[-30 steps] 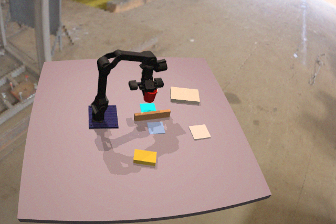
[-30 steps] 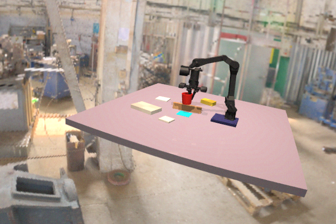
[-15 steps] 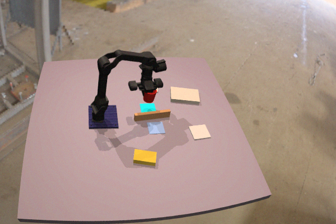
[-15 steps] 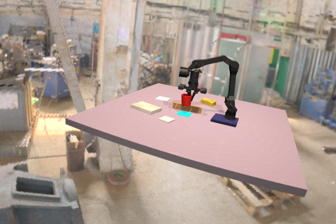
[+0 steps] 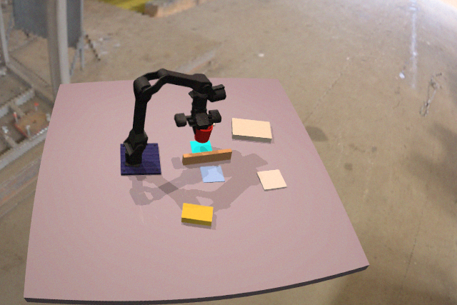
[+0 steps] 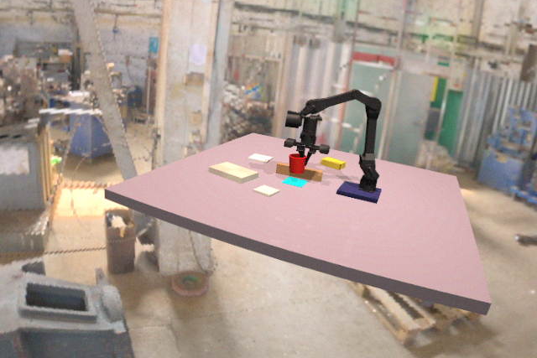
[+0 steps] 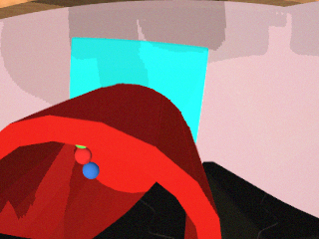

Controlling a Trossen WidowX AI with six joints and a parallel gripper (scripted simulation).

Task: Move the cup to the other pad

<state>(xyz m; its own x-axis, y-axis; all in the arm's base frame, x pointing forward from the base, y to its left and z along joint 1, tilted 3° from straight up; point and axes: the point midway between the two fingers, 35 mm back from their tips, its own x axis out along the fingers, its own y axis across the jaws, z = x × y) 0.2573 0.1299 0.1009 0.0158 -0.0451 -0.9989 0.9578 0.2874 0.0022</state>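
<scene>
The blue marble lies 40 mm ahead of my gripper tip, 20 mm to the left of it and 20 mm below it. From my gripper tip the other things lie so: red cup (30 mm ahead, 10 mm to the left); cyan pad (90 mm below, 30 mm ahead, 10 mm to the left); green marble (50 mm ahead, 20 mm below, 10 mm to the left).
</scene>
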